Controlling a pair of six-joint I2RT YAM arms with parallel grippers.
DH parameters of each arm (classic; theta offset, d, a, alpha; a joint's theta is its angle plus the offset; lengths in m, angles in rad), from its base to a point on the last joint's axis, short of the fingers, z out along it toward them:
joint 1: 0 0.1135 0.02 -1.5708
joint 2: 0 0 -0.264 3.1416
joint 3: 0.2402 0 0.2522 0
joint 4: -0.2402 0 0.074 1.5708
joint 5: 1.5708 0 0 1.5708
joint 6: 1.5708 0.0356 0 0
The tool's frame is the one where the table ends.
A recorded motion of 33 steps. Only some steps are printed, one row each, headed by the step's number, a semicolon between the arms.
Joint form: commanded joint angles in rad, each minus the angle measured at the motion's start. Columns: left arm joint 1, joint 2, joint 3, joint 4, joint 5, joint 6; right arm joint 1, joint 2, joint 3, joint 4, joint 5, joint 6.
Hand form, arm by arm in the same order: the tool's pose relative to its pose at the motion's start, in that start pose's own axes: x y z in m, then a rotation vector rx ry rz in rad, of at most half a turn. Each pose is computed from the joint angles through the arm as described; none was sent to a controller.
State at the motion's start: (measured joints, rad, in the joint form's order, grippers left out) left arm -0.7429 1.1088 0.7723 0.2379 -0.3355 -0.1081; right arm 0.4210 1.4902 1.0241 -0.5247 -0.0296 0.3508
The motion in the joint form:
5: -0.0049 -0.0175 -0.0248 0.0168 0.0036 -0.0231; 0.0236 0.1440 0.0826 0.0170 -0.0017 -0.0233
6: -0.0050 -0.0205 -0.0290 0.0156 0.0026 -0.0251; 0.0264 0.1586 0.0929 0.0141 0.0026 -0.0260
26: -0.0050 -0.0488 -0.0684 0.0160 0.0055 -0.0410; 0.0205 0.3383 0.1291 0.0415 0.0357 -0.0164
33: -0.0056 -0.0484 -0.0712 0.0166 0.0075 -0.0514; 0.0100 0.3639 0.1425 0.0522 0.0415 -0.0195
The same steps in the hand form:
5: 0.0033 0.0003 -0.0040 0.0095 -0.0080 -0.0258; -0.0121 0.0119 0.0310 0.0016 0.0471 -0.0420
6: 0.0043 0.0006 -0.0047 0.0083 -0.0059 -0.0270; -0.0132 0.0132 0.0340 0.0066 0.0530 -0.0470
26: 0.0121 0.0035 -0.0105 0.0100 0.0046 -0.0393; -0.0080 0.0067 0.0860 0.0808 0.1495 -0.0324
33: 0.0132 0.0034 -0.0105 0.0122 0.0074 -0.0488; -0.0110 0.0034 0.0925 0.0912 0.1473 -0.0268

